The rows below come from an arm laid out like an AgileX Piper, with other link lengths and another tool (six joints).
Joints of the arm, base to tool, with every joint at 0 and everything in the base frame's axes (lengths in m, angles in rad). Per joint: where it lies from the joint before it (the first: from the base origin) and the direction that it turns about. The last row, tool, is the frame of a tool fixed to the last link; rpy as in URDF.
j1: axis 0 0 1 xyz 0 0 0.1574
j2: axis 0 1 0 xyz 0 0 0
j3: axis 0 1 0 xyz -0.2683 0 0.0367
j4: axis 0.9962 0 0.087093 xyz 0.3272 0 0.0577
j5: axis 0 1 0 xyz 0 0 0
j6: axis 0.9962 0 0.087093 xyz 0.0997 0 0.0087
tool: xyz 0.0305 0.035 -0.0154 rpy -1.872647 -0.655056 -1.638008
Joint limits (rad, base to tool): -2.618..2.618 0..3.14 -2.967..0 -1.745..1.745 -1.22..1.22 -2.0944..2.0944
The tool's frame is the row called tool.
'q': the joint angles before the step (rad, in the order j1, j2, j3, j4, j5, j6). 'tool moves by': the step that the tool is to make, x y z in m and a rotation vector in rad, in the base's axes. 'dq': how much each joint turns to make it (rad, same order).
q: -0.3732 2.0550 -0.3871 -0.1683 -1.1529 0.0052
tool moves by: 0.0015 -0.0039 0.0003 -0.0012 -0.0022 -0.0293
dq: -0.0002 0.0002 -0.0035 0.0291 0.0008 0.0001
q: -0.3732 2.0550 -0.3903 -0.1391 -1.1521 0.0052
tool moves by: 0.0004 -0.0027 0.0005 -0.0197 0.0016 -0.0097
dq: -0.0002 -0.0045 0.0000 0.0180 0.0012 -0.0207
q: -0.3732 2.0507 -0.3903 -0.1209 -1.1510 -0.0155
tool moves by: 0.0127 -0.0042 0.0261 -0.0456 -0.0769 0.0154
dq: 0.0000 -0.0922 0.0031 -0.0099 0.0026 -0.0148
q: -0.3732 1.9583 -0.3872 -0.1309 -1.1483 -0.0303
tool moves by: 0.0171 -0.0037 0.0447 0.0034 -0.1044 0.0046
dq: 0.0001 -0.1595 0.0000 -0.0218 0.0570 0.0555
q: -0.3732 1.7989 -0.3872 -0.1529 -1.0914 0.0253
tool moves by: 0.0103 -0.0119 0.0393 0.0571 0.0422 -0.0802
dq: 0.0002 -0.1969 -0.0183 0.0599 0.2722 0.0504
